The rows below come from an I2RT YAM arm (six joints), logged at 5 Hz.
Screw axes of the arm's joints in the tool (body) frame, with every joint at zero. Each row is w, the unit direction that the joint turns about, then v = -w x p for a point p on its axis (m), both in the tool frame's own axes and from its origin. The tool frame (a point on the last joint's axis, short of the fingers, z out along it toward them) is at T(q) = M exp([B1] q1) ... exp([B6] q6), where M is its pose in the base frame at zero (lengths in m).
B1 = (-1, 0, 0, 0, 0.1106, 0)
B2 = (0, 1, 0, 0.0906, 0, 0.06)
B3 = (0, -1, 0, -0.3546, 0, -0.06)
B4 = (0, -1, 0, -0.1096, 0, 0)
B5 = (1, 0, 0, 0, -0.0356, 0)
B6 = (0, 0, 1, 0, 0, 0)
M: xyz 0.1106 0 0.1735 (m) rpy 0 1.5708 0 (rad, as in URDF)
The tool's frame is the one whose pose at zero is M.
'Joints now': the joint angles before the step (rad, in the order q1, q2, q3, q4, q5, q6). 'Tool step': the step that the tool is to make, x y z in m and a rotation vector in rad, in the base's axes. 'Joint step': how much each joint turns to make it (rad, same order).
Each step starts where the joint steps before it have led.
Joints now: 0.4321 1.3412 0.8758 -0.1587 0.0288 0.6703
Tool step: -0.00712 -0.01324 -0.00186 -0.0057 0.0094 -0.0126
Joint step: -0.0340 -0.0455 -0.0370 -0.0191 -0.0165 -0.0138
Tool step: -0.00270 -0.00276 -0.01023 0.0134 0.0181 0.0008
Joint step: -0.0077 -0.0025 -0.0393 0.0252 -0.0184 0.0104
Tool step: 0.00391 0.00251 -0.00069 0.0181 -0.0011 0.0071
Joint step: 0.0011 0.0187 0.0076 0.0192 -0.0146 0.0095
